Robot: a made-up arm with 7 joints. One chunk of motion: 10 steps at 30 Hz.
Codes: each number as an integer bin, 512 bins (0 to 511) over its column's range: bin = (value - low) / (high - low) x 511, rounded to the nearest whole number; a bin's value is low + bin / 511 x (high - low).
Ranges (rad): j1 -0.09..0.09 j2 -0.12..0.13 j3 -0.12..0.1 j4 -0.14..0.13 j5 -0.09..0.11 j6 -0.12..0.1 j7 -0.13..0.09
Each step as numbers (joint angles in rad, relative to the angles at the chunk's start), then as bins.
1 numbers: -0.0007 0.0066 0.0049 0.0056 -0.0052 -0.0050 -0.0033
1 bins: 254 259 290 276 217 267 294
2 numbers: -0.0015 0.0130 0.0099 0.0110 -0.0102 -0.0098 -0.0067
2 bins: 251 272 302 286 204 256 286
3 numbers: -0.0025 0.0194 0.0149 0.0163 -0.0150 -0.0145 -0.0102
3 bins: 248 285 313 296 192 245 278
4 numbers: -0.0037 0.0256 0.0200 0.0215 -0.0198 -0.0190 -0.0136
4 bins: 245 298 325 306 179 235 270
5 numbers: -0.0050 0.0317 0.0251 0.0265 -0.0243 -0.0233 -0.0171
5 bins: 241 310 337 315 168 225 262
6 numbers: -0.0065 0.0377 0.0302 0.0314 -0.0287 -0.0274 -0.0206
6 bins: 237 322 349 324 157 215 254
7 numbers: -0.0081 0.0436 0.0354 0.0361 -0.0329 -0.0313 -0.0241
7 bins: 233 334 361 333 146 206 246
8 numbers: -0.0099 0.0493 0.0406 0.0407 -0.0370 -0.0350 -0.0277
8 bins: 227 346 373 342 135 197 238
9 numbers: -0.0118 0.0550 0.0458 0.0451 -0.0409 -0.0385 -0.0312
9 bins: 222 358 385 350 125 189 229
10 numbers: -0.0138 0.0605 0.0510 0.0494 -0.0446 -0.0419 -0.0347
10 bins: 216 369 397 358 116 181 221
